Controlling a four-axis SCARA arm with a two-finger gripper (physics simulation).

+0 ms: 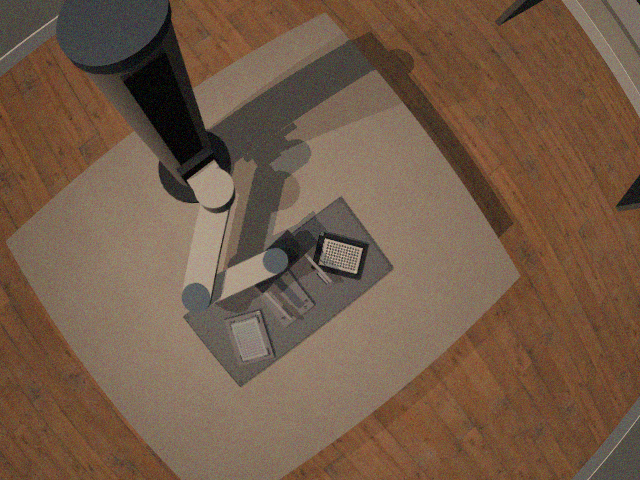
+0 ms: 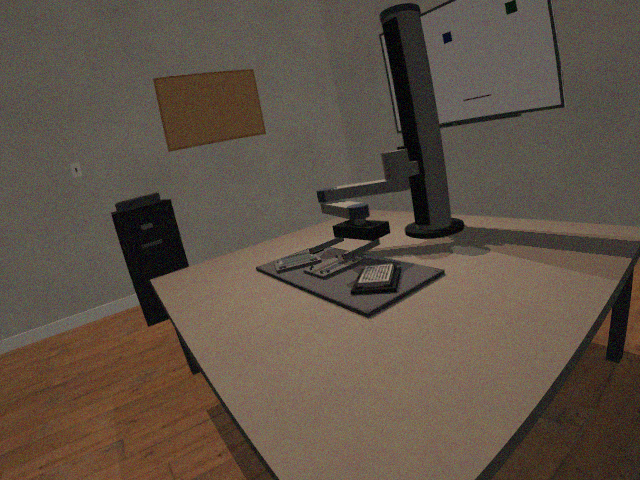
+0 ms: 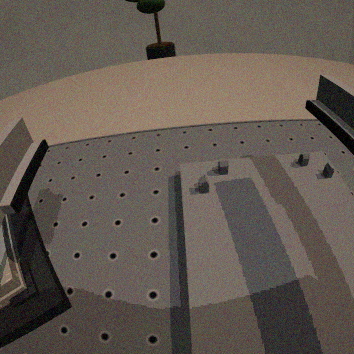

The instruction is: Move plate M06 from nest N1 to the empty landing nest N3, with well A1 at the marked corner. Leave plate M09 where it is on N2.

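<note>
A pale multi-well plate (image 1: 343,255) (image 2: 377,273) (image 3: 6,272) sits in a black nest (image 1: 364,259) (image 2: 374,290) (image 3: 47,300). Another plate (image 1: 250,338) (image 2: 298,262) sits in a grey nest at the far end of the board. Plate labels and well A1 are too small or out of sight to read. The empty nest N3 (image 1: 299,294) (image 2: 320,270) (image 3: 210,225), with small corner posts, lies between them. My gripper (image 1: 305,296) (image 2: 327,254) (image 3: 179,99) is open and empty above N3, its fingers spread wide and apart from both plates.
The nests stand on a grey perforated board (image 1: 237,372) (image 2: 423,272) (image 3: 135,210) on the beige table (image 1: 413,310) (image 2: 387,372) (image 3: 200,90). The arm's column (image 1: 134,98) (image 2: 426,118) stands at the table's back. Arm shadows cross N3 and the board.
</note>
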